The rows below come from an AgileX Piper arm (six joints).
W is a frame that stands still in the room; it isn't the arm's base.
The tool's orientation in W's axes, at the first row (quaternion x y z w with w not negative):
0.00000, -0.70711, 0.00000, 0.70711
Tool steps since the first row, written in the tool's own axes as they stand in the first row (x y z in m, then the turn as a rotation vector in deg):
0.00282, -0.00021, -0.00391, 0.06, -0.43, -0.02
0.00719, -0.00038, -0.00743, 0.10, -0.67, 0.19
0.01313, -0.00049, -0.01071, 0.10, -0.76, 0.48
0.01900, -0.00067, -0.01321, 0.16, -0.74, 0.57
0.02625, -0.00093, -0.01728, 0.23, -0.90, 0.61
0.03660, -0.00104, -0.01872, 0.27, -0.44, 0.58
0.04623, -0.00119, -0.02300, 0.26, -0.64, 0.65
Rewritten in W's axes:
0.00391, -0.00021, 0.00282, 0.02, -0.43, 0.06
0.00743, -0.00038, 0.00719, -0.19, -0.67, 0.10
0.01071, -0.00049, 0.01313, -0.48, -0.76, 0.10
0.01321, -0.00067, 0.01900, -0.57, -0.74, 0.16
0.01728, -0.00093, 0.02625, -0.61, -0.90, 0.23
0.01872, -0.00104, 0.03660, -0.58, -0.44, 0.27
0.02300, -0.00119, 0.04623, -0.65, -0.64, 0.26

